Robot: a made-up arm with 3 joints. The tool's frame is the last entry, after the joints. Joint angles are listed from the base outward.
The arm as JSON. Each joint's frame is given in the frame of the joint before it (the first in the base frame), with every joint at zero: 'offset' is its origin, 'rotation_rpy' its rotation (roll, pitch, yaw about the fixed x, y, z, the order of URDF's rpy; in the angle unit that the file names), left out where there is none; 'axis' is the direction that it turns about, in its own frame. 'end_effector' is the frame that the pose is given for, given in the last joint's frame.
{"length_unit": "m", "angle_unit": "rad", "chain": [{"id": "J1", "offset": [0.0, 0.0, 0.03], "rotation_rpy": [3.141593, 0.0, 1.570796], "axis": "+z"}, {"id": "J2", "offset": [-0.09, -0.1, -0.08], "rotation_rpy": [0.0, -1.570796, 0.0], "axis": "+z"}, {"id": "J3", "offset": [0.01, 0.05, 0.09], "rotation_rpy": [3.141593, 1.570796, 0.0], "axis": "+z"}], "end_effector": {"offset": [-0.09, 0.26, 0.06], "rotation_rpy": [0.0, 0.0, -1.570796]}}
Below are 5 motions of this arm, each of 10 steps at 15 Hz.
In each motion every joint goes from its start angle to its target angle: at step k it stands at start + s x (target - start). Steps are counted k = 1, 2, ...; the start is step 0. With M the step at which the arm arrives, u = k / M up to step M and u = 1 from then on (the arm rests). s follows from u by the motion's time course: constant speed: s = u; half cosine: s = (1 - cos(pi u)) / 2; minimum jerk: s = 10 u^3 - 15 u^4 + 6 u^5.
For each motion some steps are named. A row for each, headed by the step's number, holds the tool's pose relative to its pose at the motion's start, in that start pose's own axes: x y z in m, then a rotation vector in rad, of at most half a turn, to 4 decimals.
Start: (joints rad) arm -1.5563 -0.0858 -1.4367
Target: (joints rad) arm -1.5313 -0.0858 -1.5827
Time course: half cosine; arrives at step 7
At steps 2, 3, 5, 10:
2: -0.0031 0.0076 0.0000 0.0000 0.0004 -0.0322
3: -0.0061 0.0158 0.0001 0.0001 0.0008 -0.0664
5: -0.0114 0.0334 0.0001 0.0001 0.0017 -0.1387
10: -0.0133 0.0413 0.0002 0.0001 0.0021 -0.1709

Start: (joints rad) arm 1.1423 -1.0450 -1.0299
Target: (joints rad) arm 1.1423 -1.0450 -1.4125
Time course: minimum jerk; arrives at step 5
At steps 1, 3, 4, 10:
1: -0.0019 0.0058 0.0000 0.0000 0.0000 -0.0222
3: -0.0144 0.0702 0.0000 0.0000 0.0000 -0.2611
4: -0.0150 0.0975 0.0000 0.0000 0.0000 -0.3604
10: -0.0148 0.1036 0.0000 0.0000 0.0000 -0.3826

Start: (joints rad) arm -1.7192 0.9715 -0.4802
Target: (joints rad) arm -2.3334 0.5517 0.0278
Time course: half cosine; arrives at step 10
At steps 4, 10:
4: 0.0774 -0.0779 -0.0060 0.0987 0.1977 0.3070
10: 0.2755 -0.1512 -0.0974 0.3347 0.5067 0.9404

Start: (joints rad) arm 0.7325 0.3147 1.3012
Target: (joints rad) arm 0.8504 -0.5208 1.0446
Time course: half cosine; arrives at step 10
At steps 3, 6, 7, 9, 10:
3: -0.0037 0.0169 -0.0064 0.1631 0.0555 -0.0765
6: -0.0078 0.0563 -0.0076 0.5128 0.1927 -0.2418
7: -0.0075 0.0679 -0.0047 0.6202 0.2399 -0.2915
9: -0.0060 0.0819 0.0009 0.7595 0.3045 -0.3540
10: -0.0057 0.0836 0.0018 0.7782 0.3135 -0.3622

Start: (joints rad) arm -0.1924 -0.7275 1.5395
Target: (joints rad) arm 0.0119 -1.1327 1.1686
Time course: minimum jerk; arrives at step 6
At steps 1, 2, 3, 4, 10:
1: -0.0014 0.0051 -0.0040 0.0146 -0.0043 -0.0185
2: -0.0067 0.0310 -0.0224 0.0870 -0.0238 -0.1086
3: -0.0095 0.0757 -0.0482 0.2107 -0.0499 -0.2539
4: -0.0054 0.1205 -0.0674 0.3387 -0.0676 -0.3925
10: 0.0013 0.1519 -0.0770 0.4339 -0.0749 -0.4879

